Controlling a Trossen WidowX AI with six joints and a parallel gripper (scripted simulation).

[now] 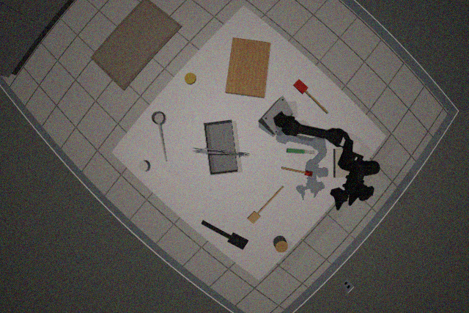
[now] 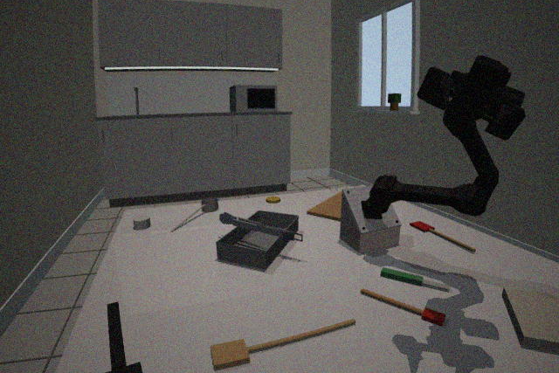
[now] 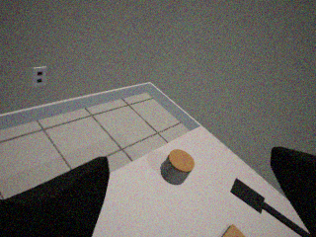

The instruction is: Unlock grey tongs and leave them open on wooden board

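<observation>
Now: gripper tip 27 cm short of the roasting tin, 53 cm to the left of it and 41 cm above it. Also, from my gripper tip: black spatula (60 cm ahead, 7 cm to the right, 43 cm below); then beige block (26 cm behind, 4 cm to the left, 42 cm below); then red spatula (36 cm behind, 44 cm to the right, 43 cm below).
</observation>
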